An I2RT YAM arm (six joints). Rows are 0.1 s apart.
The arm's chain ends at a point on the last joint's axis. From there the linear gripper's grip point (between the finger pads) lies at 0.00 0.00 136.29 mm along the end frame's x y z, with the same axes.
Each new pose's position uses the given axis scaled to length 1; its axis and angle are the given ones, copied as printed.
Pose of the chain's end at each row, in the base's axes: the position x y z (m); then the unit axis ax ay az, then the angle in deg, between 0 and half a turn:
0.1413 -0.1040 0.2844 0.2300 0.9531 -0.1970 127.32
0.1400 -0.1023 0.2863 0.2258 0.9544 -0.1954 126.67
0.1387 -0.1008 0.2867 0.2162 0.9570 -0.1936 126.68
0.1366 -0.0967 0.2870 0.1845 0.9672 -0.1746 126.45
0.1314 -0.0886 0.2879 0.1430 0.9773 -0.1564 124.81
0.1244 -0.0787 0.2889 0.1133 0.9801 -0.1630 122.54
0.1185 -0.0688 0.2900 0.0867 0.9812 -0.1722 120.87
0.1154 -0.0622 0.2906 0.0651 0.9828 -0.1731 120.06
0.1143 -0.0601 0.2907 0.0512 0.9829 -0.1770 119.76
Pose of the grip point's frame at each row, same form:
0.2347 -0.1700 0.2103 0.2300 0.9531 -0.1970 127.32
0.2347 -0.1676 0.2132 0.2258 0.9544 -0.1954 126.67
0.2342 -0.1648 0.2134 0.2162 0.9570 -0.1936 126.68
0.2356 -0.1536 0.2127 0.1845 0.9672 -0.1746 126.45
0.2360 -0.1373 0.2153 0.1430 0.9773 -0.1564 124.81
0.2331 -0.1252 0.2212 0.1133 0.9801 -0.1630 122.54
0.2302 -0.1138 0.2262 0.0867 0.9812 -0.1722 120.87
0.2290 -0.1047 0.2285 0.0651 0.9828 -0.1731 120.06
0.2287 -0.1016 0.2294 0.0512 0.9829 -0.1770 119.76

